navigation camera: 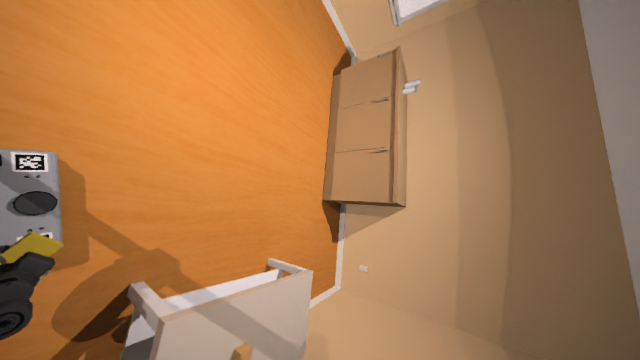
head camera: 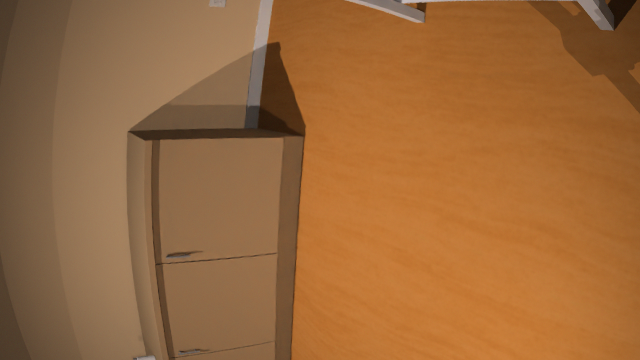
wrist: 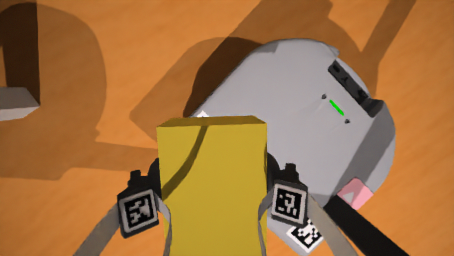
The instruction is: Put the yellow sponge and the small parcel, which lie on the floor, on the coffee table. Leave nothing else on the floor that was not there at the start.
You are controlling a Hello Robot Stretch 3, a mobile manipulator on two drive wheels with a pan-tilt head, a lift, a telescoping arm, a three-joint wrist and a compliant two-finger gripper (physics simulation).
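Places are measured from the robot's base along level axes (x left, y down, z back), in centimetres.
Pixels of known places: gripper, between the fingertips: (wrist: 214, 171); robot's base, origin of its link: (navigation camera: 35, 201).
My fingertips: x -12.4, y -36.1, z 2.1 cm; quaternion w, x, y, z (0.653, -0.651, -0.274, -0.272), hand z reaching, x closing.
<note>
Ahead of a thing's pixels: the offset from my fingertips to its top centre. "spot": to the spot under its first point. Level surfaces: height alone.
The yellow sponge @(dx +0.5, dy -4.5, dz -0.5 cm) (navigation camera: 35, 245) (wrist: 215, 175) is a flat yellow block. My gripper (wrist: 214, 171) is shut on it, one finger on each side, and holds it above my own base. A low white table @(dy -8.9 cm) (navigation camera: 272, 312), which looks like the coffee table, stands at the bottom of the navigation view. A small tan block @(dx -62.8, dy -13.9, dz -51.0 cm) (navigation camera: 242, 352) is on its top, cut off by the view's lower edge; it may be the small parcel, but I cannot tell for sure. In the head view, parts of the table's legs @(spot: dx -31.0, dy +20.0, dz -26.6 cm) (head camera: 597, 14) show at the top edge.
My grey base (navigation camera: 30, 187) (wrist: 270, 95) is under the sponge. A long brown cabinet (head camera: 220, 195) (navigation camera: 365, 127) stands against the wall. The wall (navigation camera: 440, 165) runs behind the cabinet, with white skirting (head camera: 257, 65) (navigation camera: 341, 255). Shadows of my arm fall on the floor and table.
</note>
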